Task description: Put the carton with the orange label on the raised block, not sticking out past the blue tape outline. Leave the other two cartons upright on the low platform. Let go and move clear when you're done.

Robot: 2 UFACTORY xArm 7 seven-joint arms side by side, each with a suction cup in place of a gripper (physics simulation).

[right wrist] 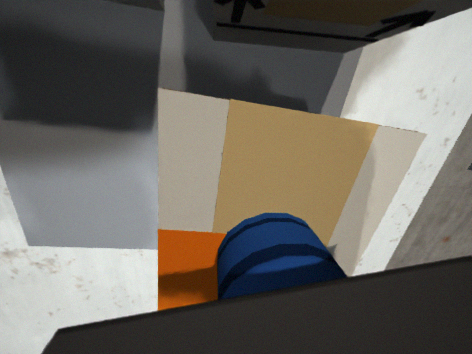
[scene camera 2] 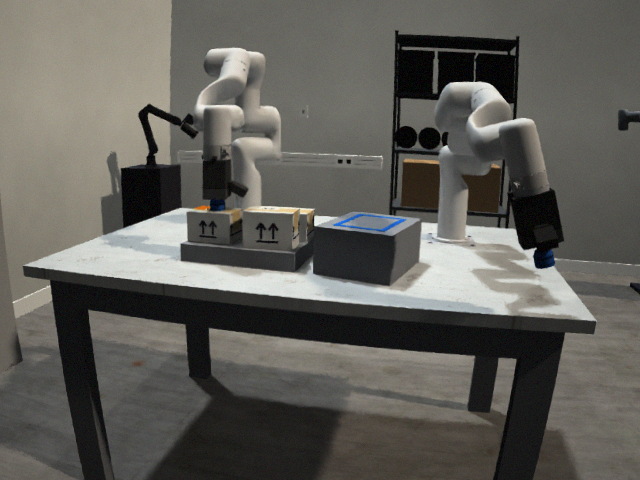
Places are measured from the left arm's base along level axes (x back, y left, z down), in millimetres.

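Pixels of known places: left hand at its tool point: (scene camera 2: 545,265); right hand at its tool point: (right wrist: 260,234) (scene camera 2: 217,214); left arm's base at its link origin: (scene camera 2: 450,239).
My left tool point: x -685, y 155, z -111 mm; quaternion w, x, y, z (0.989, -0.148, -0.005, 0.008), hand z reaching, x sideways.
Ahead of a thing's pixels: the offset from my left tool point to its top centre. "spot": to the spot under its first point. Level surfaces: height alone.
The orange-label carton @[dx +266, dy -806, dz -21 mm] (scene camera 2: 206,229) (right wrist: 295,160) stands upright at the left end of the low platform @[dx +313, dy -717, dz +63 mm] (scene camera 2: 237,256) (right wrist: 90,195). My right gripper's blue cup (scene camera 2: 217,205) (right wrist: 277,255) is down at the carton's top, beside the orange label; whether suction holds cannot be seen. A second carton @[dx +251, dy -641, dz -33 mm] (scene camera 2: 271,235) (right wrist: 280,39) stands upright to its right, and a third carton @[dx +365, dy -629, dz -13 mm] (scene camera 2: 309,222) shows partly behind that one. The raised block @[dx +283, dy -386, dz -9 mm] (scene camera 2: 351,255) bears the blue tape outline @[spot: dx +204, dy -407, dz -10 mm] (scene camera 2: 359,227) on its bare top. My left gripper (scene camera 2: 544,258) is open and empty above the table's right side.
The raised block stands close to the platform's right end. The white table @[dz +111 mm] (scene camera 2: 232,284) has its front edge beyond both. A black camera arm (scene camera 2: 147,129) stands on a dark pedestal at back left. A shelf rack (scene camera 2: 395,118) stands behind the left arm's base.
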